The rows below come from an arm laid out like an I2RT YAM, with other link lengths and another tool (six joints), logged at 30 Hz.
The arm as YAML. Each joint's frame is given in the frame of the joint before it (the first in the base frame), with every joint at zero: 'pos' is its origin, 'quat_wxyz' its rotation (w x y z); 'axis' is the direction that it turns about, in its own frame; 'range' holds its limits. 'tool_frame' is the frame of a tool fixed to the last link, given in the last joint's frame.
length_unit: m
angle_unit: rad
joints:
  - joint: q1
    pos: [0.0, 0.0, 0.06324]
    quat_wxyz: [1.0, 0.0, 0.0, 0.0]
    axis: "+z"
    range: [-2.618, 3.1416]
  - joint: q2
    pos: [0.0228, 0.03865, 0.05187]
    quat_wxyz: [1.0, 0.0, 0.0, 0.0]
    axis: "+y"
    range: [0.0, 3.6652]
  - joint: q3
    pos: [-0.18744, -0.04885, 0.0]
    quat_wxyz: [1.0, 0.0, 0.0, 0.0]
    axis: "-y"
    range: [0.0, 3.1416]
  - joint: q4
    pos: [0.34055, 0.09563, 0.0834]
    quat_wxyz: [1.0, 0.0, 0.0, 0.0]
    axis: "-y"
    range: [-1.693, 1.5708]
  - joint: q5
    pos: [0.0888, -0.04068, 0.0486]
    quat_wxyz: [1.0, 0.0, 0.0, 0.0]
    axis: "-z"
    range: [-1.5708, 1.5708]
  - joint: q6
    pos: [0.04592, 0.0, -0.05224]
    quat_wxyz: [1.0, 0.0, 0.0, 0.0]
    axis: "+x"
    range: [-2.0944, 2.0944]
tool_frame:
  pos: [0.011, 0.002, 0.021]
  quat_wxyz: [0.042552, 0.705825, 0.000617, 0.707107]
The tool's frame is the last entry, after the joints.
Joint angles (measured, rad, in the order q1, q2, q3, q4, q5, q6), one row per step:
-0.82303 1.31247 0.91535 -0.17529 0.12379 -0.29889
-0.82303 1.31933 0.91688 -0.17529 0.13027 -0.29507
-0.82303 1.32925 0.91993 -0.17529 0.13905 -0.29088
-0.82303 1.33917 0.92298 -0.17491 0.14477 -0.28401
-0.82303 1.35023 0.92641 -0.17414 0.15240 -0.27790
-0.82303 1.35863 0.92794 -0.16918 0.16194 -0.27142
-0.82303 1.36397 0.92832 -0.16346 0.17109 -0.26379
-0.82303 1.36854 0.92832 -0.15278 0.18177 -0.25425
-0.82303 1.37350 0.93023 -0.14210 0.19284 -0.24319
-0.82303 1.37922 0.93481 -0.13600 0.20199 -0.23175
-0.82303 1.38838 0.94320 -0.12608 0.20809 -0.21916
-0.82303 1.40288 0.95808 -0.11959 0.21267 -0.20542
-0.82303 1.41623 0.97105 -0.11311 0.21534 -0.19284
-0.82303 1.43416 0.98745 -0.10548 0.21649 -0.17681
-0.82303 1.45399 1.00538 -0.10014 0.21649 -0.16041
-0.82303 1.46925 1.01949 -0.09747 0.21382 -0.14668
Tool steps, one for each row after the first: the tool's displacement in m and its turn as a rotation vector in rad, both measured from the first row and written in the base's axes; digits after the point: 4 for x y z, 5 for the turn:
0.0001 -0.0007 -0.0022 0.00332 0.00355 -0.00750
0.0003 -0.0018 -0.0050 0.00702 0.00882 -0.01712
0.0006 -0.0029 -0.0077 0.01278 0.01077 -0.02563
0.0009 -0.0040 -0.0107 0.01765 0.01429 -0.03533
0.0011 -0.0052 -0.0129 0.01832 0.01487 -0.04682
0.0011 -0.0062 -0.0143 0.01769 0.01260 -0.05861
0.0011 -0.0074 -0.0148 0.01347 0.00575 -0.07269
0.0013 -0.0088 -0.0145 0.00869 -0.00324 -0.08788
0.0016 -0.0103 -0.0140 0.00669 -0.01147 -0.10166
0.0027 -0.0123 -0.0126 0.00347 -0.02480 -0.11342
0.0044 -0.0150 -0.0110 0.00297 -0.03800 -0.12447
0.0061 -0.0173 -0.0098 0.00326 -0.05057 -0.13325
0.0082 -0.0202 -0.0089 0.00572 -0.06626 -0.14251
0.0105 -0.0232 -0.0085 0.01067 -0.08071 -0.15099
0.0124 -0.0253 -0.0083 0.01687 -0.09275 -0.15586

